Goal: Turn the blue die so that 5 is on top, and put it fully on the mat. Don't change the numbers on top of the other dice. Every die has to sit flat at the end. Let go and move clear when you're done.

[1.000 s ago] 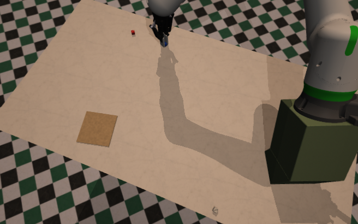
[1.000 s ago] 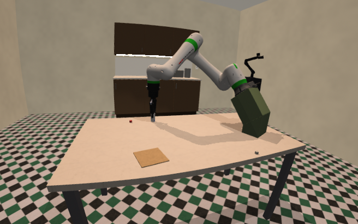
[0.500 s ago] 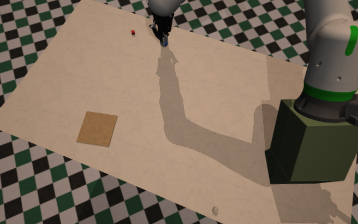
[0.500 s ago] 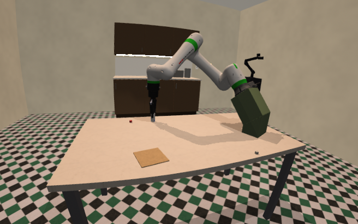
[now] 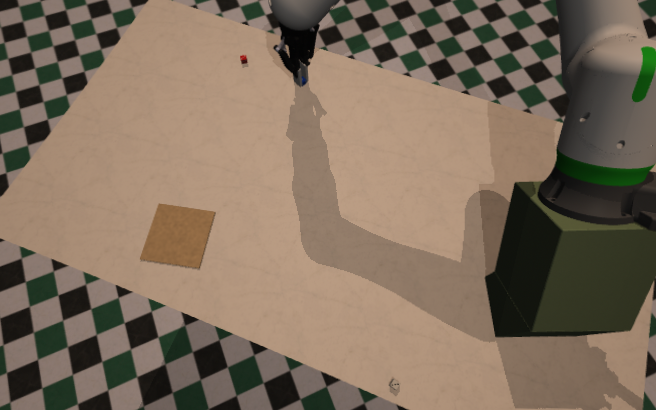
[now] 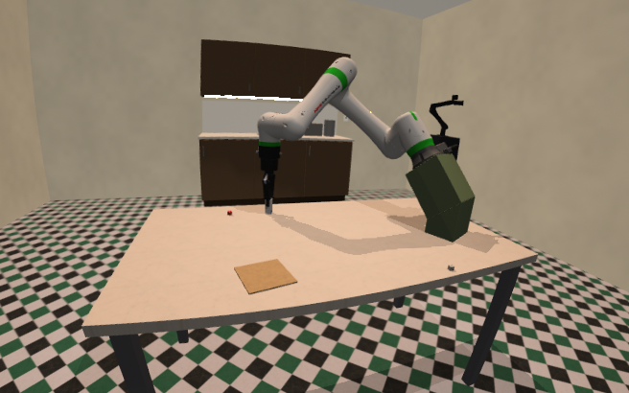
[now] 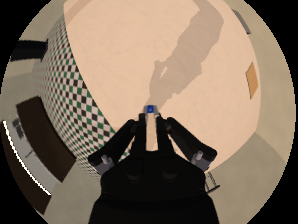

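Right now the brown mat is 60 mm ahead of my hand, 520 mm to the left of it and 30 mm below it. The rest, counted from my hand: red die: 180 mm ahead, 10 mm to the left, 30 mm below; white die: 530 mm behind, 600 mm to the left, 30 mm below; blue die: 10 mm behind, 30 mm below.
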